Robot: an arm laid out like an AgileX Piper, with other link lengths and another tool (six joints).
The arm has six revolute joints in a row. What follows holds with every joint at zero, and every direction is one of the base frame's. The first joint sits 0.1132 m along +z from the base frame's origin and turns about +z. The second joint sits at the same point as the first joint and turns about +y. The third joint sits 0.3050 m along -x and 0.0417 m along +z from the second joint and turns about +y. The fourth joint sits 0.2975 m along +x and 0.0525 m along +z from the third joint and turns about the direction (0.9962, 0, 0.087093). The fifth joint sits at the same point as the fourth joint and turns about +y. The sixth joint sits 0.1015 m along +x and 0.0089 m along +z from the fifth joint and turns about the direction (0.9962, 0, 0.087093). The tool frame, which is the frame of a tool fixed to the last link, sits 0.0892 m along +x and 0.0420 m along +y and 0.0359 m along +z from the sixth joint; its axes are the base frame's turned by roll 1.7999, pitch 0.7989 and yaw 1.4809 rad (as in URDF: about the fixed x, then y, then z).
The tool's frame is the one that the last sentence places.
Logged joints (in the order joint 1, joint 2, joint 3, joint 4, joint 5, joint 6), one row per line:
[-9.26 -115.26 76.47 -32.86 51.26 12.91]
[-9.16 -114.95 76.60 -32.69 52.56 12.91]
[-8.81 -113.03 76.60 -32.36 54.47 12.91]
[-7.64 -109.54 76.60 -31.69 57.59 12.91]
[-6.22 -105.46 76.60 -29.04 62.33 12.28]
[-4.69 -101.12 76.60 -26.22 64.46 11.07]
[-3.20 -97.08 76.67 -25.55 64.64 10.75]
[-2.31 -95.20 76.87 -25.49 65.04 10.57]
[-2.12 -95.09 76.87 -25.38 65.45 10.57]
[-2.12 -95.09 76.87 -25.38 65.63 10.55]
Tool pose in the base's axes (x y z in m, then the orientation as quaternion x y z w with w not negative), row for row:
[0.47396 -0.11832 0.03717 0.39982 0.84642 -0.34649 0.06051]
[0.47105 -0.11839 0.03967 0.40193 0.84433 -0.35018 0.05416]
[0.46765 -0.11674 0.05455 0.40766 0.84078 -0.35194 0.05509]
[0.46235 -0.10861 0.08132 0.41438 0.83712 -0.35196 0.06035]
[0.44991 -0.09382 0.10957 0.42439 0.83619 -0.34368 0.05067]
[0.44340 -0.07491 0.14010 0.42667 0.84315 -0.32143 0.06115]
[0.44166 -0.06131 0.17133 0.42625 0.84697 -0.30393 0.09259]
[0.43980 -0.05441 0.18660 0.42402 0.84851 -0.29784 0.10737]
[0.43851 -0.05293 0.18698 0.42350 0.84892 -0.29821 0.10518]
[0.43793 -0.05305 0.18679 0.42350 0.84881 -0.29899 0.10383]
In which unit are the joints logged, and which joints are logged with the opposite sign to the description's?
The joints are logged in degrees. Opposite sign: joint 2, joint 3.
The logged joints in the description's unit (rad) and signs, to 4 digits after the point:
[-0.1616 2.0117 -1.3347 -0.5735 0.8947 0.2253]
[-0.1599 2.0063 -1.3369 -0.5705 0.9173 0.2253]
[-0.1538 1.9727 -1.3369 -0.5648 0.9507 0.2253]
[-0.1333 1.9118 -1.3369 -0.5531 1.0051 0.2253]
[-0.1086 1.8406 -1.3369 -0.5068 1.0879 0.2143]
[-0.0819 1.7649 -1.3369 -0.4576 1.1250 0.1932]
[-0.0559 1.6944 -1.3381 -0.4459 1.1282 0.1876]
[-0.0403 1.6616 -1.3416 -0.4449 1.1352 0.1845]
[-0.0370 1.6596 -1.3416 -0.4430 1.1423 0.1845]
[-0.0370 1.6596 -1.3416 -0.4430 1.1455 0.1841]

